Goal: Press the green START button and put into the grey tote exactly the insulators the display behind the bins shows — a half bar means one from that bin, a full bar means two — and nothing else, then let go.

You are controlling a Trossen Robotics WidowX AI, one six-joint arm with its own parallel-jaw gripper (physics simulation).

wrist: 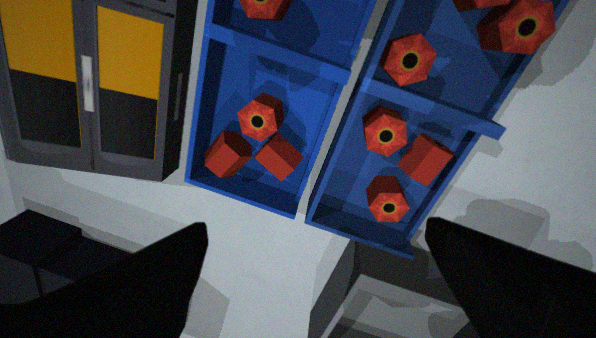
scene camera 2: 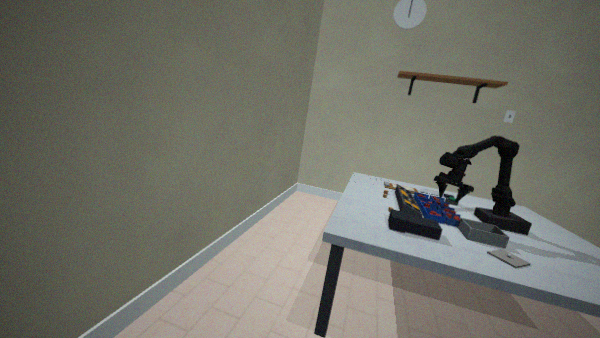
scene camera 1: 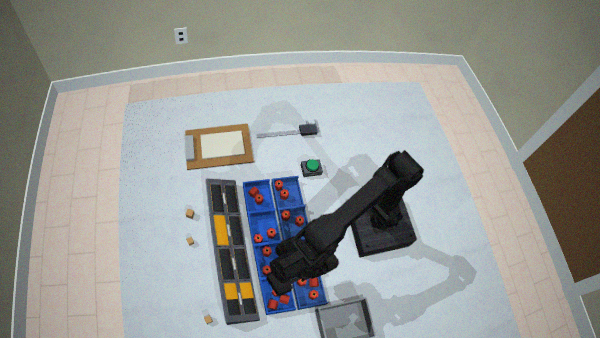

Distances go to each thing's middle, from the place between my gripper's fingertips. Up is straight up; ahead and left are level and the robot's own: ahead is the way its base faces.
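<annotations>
I've my hand 130 mm to the right of the grey tote (scene camera 2: 476, 231), 130 mm past it as well, and 80 mm above it.
</annotations>
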